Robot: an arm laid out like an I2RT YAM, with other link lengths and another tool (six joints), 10 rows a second.
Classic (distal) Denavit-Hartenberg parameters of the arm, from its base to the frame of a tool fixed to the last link. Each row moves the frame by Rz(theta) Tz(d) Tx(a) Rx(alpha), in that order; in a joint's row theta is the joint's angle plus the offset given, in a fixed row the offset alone. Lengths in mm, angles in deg.
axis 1: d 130.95, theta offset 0, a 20.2, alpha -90
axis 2: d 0, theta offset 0, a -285.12, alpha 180
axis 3: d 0, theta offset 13.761, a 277.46, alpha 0
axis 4: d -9.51, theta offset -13.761, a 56.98, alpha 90
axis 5: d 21.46, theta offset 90, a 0, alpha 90
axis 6: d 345.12, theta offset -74.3, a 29.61, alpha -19
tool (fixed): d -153.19, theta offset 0, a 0, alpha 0
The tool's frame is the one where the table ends.
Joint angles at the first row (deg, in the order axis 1, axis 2, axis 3, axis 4, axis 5, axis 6):
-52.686 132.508 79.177 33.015 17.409 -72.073
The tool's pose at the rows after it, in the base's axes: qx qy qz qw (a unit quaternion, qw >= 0); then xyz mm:
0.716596 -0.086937 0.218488 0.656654 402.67 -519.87 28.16
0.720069 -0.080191 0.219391 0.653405 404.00 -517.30 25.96
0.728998 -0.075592 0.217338 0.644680 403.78 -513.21 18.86
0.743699 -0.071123 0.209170 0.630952 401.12 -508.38 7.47
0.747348 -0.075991 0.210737 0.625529 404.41 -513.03 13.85
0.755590 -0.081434 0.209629 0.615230 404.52 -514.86 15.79
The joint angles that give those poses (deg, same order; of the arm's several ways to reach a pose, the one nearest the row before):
-52.445 132.529 79.176 32.971 16.535 -72.707
-52.380 132.529 79.177 32.512 15.967 -73.122
-52.359 132.726 79.177 31.266 15.398 -73.057
-52.424 133.098 79.460 28.798 14.983 -72.860
-52.599 133.164 81.712 26.021 14.590 -72.073
-52.905 133.163 83.394 22.917 14.021 -71.068

